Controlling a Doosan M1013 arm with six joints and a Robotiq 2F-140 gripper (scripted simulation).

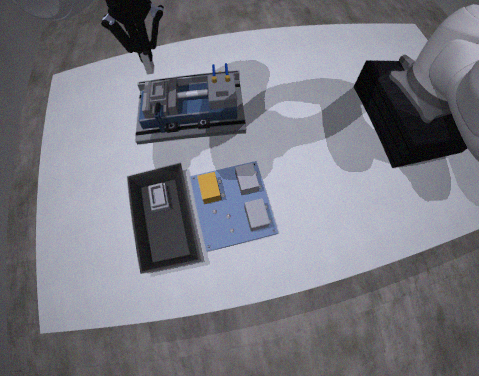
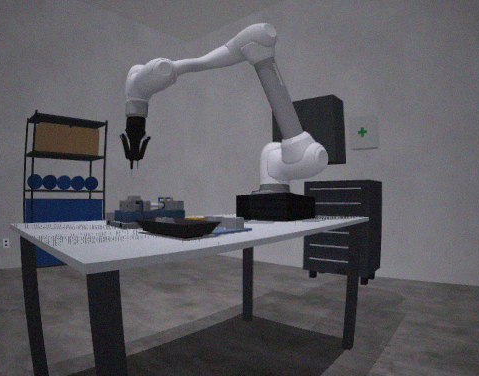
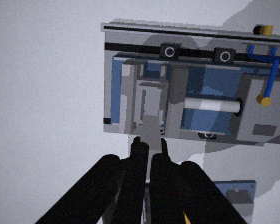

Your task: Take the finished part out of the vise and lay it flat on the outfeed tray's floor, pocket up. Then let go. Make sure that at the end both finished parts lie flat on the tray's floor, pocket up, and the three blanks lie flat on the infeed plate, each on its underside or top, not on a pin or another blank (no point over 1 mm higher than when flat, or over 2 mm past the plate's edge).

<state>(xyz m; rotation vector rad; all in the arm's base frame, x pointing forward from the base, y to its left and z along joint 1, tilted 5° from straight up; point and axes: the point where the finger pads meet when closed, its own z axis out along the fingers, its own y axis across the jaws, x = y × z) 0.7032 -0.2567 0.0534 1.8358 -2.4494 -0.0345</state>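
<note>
Now: the vise 18 cm below my hand, 7 cm behind it and 2 cm to the left of it. Also, from my hand: blue plate (32 cm to the left, 21 cm below, 8 cm behind); then yellow block (27 cm to the left, 19 cm below, 4 cm behind).
</note>
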